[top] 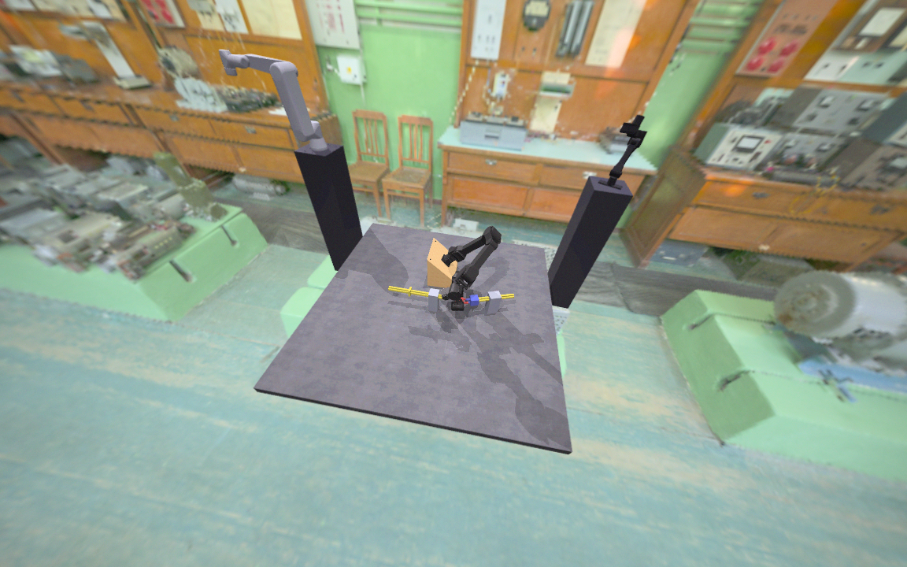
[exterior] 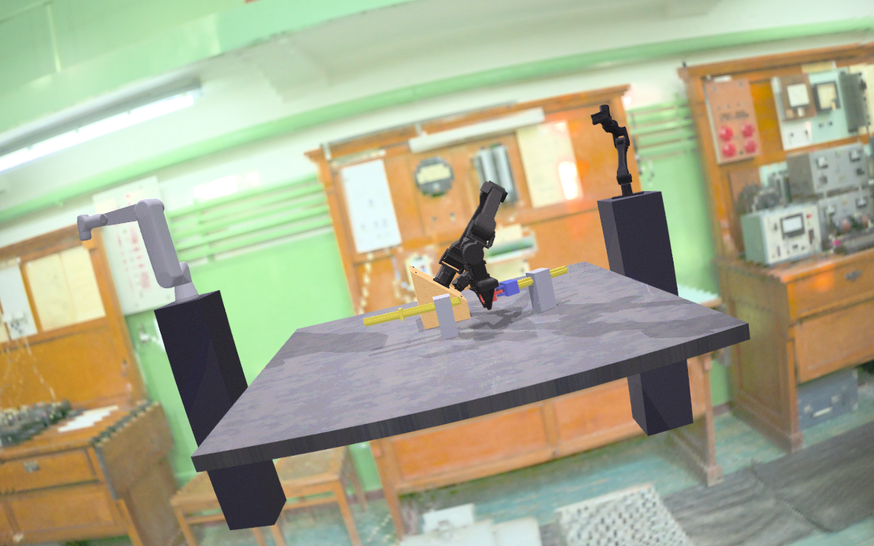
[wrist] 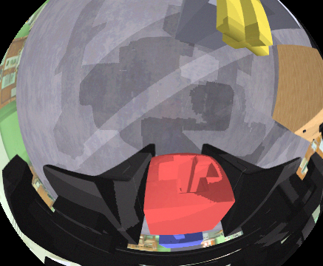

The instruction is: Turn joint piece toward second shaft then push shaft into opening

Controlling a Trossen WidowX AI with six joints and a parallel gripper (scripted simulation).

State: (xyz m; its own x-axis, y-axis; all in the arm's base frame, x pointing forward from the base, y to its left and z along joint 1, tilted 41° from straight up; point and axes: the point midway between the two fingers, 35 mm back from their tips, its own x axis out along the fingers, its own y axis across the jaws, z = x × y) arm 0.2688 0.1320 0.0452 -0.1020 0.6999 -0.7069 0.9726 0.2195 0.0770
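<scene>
My gripper tip is 40 mm below the red square joint piece and 10 mm to the right of it.
</scene>
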